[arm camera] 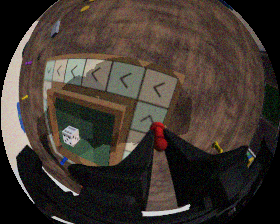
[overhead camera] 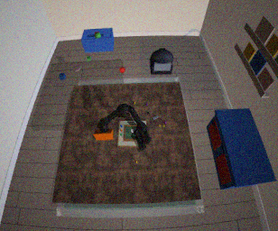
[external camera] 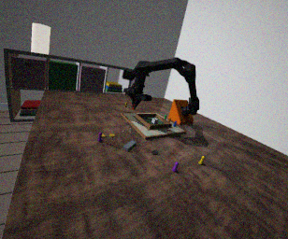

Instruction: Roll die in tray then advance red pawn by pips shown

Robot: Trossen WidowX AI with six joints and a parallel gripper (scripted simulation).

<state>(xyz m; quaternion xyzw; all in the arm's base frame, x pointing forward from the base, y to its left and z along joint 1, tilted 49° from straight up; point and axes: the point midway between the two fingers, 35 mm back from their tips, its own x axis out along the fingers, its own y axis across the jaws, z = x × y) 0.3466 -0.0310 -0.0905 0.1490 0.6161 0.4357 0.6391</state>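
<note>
My gripper tip is now 13 cm to the right of the white die, 8 cm past it and 3 cm above it. The rest, counted from my gripper tip: green tray (11 cm to the left, 8 cm behind, 5 cm below); green pawn (19 cm behind, 9 cm to the left, 3 cm below); red pawn (1 cm above).
</note>
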